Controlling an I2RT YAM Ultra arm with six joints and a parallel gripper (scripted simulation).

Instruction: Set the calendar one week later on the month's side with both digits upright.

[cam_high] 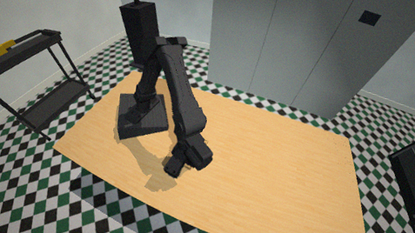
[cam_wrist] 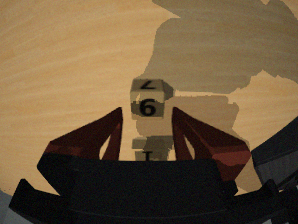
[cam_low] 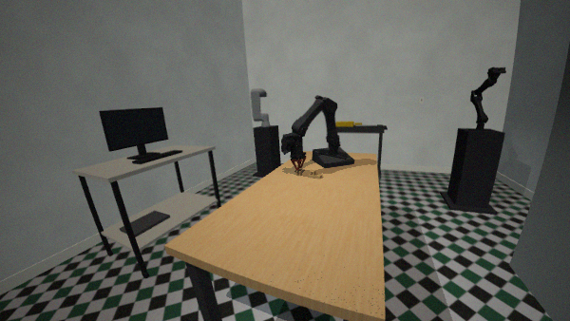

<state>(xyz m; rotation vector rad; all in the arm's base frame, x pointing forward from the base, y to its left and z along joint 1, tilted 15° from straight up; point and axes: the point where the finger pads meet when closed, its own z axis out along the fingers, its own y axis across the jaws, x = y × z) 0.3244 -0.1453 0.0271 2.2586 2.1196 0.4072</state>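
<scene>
The wooden cube is 30 mm below my hand. Round my hand: wooden tray: 110 mm to the left, 40 mm below.
</scene>
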